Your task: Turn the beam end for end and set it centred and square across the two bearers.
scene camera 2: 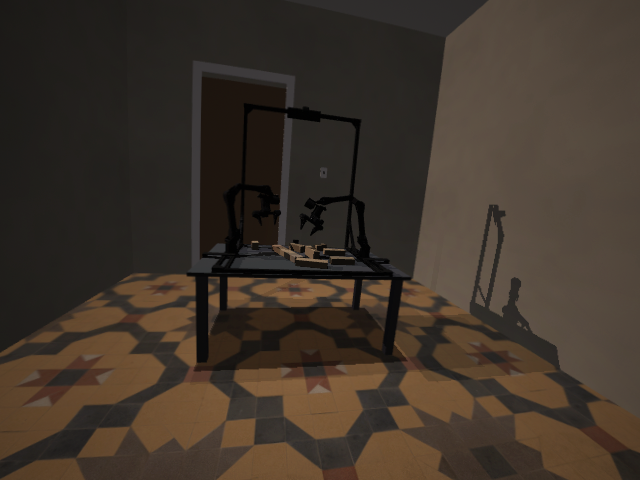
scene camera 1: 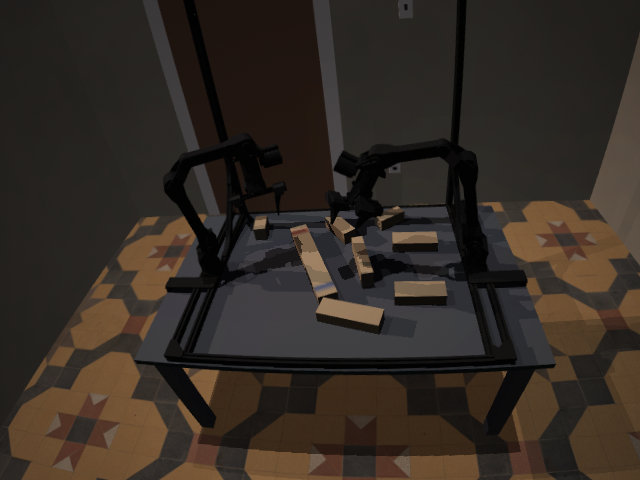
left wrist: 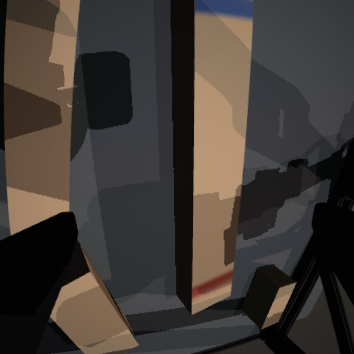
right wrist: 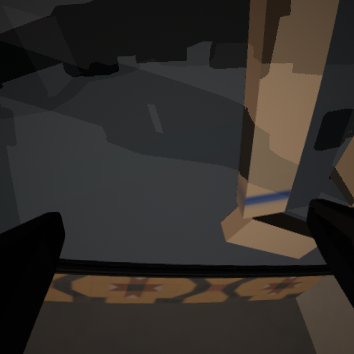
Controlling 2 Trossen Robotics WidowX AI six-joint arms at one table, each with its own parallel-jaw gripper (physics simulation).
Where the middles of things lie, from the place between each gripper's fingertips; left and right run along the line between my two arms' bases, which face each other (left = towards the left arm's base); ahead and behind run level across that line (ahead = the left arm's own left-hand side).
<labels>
Now: right hand 18 cm above the beam [scene camera 1: 320,280], 13 cm to the right of it and 1 cm short of it.
Right now my left hand is 150 mm above the beam and 120 mm to the left of it.
</labels>
